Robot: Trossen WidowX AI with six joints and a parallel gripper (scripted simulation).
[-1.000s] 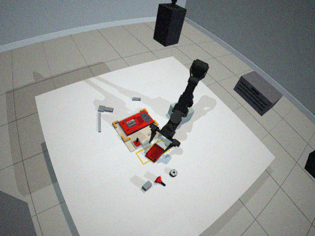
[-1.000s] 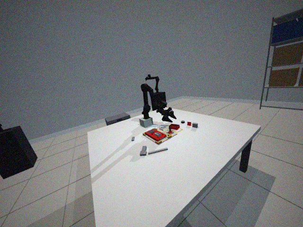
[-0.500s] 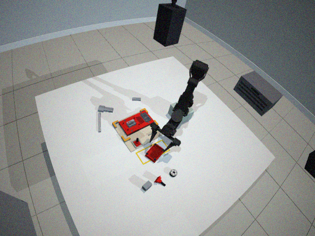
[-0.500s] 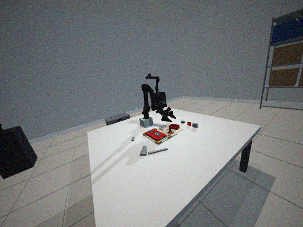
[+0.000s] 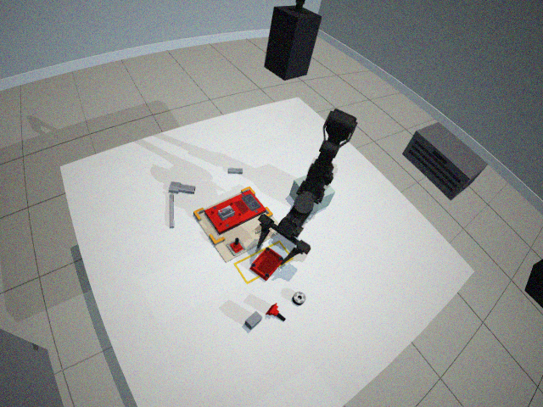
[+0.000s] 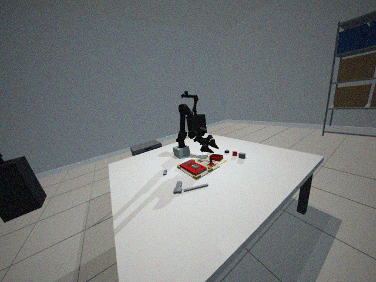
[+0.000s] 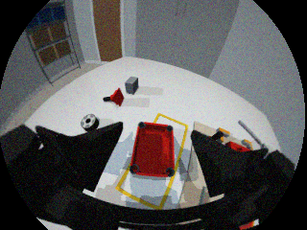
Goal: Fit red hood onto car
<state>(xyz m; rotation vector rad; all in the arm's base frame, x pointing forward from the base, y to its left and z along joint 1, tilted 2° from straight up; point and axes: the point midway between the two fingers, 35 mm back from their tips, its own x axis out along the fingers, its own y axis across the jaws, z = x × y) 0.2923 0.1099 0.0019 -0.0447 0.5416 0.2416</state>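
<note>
Right now the red hood is 7 cm below my gripper tip and 1 cm behind it. From my gripper tip the other things lie so: grey engine block (23 cm to the right, 5 cm below, 1 cm behind).
</note>
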